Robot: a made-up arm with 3 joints. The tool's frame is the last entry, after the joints. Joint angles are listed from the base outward. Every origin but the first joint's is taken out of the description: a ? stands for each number. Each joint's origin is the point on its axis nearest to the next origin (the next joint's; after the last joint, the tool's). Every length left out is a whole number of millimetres.
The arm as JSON. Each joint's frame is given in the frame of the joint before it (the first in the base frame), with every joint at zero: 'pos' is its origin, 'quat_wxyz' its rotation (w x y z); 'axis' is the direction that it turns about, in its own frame. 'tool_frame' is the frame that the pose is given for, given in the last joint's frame.
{
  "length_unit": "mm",
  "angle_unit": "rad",
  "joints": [
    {
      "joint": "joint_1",
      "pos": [
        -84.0,
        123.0,
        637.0
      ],
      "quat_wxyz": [
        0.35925,
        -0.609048,
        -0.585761,
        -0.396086
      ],
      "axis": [
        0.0,
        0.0,
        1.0
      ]
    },
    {
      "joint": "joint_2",
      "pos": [
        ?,
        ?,
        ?
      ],
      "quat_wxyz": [
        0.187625,
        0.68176,
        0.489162,
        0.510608
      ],
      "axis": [
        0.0,
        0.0,
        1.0
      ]
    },
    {
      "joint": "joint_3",
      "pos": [
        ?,
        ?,
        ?
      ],
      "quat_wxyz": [
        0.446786,
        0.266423,
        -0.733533,
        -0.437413
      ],
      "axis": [
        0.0,
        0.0,
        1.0
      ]
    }
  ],
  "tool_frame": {
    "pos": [
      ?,
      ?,
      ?
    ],
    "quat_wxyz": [
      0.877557,
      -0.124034,
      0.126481,
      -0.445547
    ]
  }
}
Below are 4 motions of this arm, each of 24 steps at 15 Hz.
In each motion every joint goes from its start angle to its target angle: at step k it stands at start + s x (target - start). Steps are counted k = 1, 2, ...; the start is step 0. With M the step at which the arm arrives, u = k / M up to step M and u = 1 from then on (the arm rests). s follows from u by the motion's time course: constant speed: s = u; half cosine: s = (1 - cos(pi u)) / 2; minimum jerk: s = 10 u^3 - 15 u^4 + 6 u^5.
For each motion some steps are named. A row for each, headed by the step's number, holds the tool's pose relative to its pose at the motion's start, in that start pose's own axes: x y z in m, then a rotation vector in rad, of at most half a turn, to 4 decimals.
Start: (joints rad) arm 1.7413 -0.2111 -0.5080
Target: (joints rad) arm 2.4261 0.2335 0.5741
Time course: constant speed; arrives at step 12
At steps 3, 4, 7, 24:
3: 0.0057 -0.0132 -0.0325 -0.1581 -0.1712 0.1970
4: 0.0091 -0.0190 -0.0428 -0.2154 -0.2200 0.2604
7: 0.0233 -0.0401 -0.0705 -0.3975 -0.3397 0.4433
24: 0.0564 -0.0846 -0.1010 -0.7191 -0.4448 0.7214

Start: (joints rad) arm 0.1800 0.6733 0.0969
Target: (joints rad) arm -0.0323 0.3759 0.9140
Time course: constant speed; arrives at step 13
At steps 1, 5, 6, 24:
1: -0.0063 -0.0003 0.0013 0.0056 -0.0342 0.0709
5: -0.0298 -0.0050 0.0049 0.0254 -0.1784 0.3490
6: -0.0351 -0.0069 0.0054 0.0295 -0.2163 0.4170
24: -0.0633 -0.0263 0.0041 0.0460 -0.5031 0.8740

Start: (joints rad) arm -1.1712 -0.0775 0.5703
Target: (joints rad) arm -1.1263 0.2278 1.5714
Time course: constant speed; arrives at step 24
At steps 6, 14, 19, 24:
6: -0.0231 -0.0060 -0.0050 -0.0232 -0.0106 0.2423
14: -0.0509 -0.0203 -0.0093 -0.0264 -0.0270 0.5656
19: -0.0657 -0.0322 -0.0108 -0.0123 -0.0405 0.7663
24: -0.0779 -0.0457 -0.0117 0.0143 -0.0582 0.9650

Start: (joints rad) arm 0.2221 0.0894 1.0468
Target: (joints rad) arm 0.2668 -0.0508 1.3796
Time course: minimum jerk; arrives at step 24
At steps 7, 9, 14, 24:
7: -0.0016 -0.0024 -0.0029 -0.0238 -0.0334 0.0435
9: -0.0029 -0.0045 -0.0052 -0.0436 -0.0597 0.0789
14: -0.0064 -0.0117 -0.0128 -0.1081 -0.1368 0.1889
24: -0.0091 -0.0196 -0.0199 -0.1715 -0.2023 0.2915

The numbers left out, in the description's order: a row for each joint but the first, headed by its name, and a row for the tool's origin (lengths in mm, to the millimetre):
joint_2: 115.0 52.0 0.0
joint_3: 87.0 -61.0 0.0
tool: 48.0 55.0 0.0

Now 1 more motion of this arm.
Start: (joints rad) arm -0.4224 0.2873 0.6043
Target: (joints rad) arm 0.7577 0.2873 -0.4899
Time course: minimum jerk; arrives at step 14
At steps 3, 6, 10, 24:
3: 0.0160 -0.0069 -0.0122 -0.0576 0.0019 -0.1139
6: 0.0820 -0.0585 -0.0529 -0.2735 -0.0496 -0.6142
10: 0.1539 -0.1947 -0.0551 -0.4920 -0.3516 -1.4257
24: 0.1614 -0.2377 -0.0383 -0.5168 -0.4973 -1.6511

